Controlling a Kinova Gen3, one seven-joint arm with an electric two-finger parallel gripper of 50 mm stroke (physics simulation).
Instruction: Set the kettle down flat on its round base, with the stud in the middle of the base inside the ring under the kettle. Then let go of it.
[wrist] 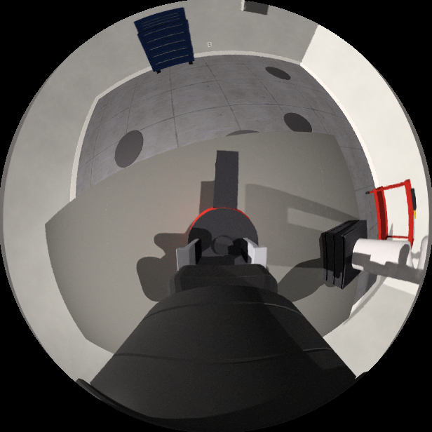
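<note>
The kettle (226, 221) shows from above in the wrist view, with a round dark lid, a thin red edge along its far side and a small round knob on top. Its long dark handle (226, 179) points away from my gripper. My gripper (220, 246) is open, its two pale fingers with dark pads standing left and right of the knob, with nothing held. The near part of the kettle is hidden by the gripper. The round base, its stud and the ring under the kettle do not show, so I cannot tell how the kettle stands on the base.
The kettle is over a grey-beige table top (125, 215). A black ribbed block (342, 254) with a white tube (380, 254) is at the right. A red frame (381, 212) stands behind it. A blue cabinet (166, 40) stands far off by the wall.
</note>
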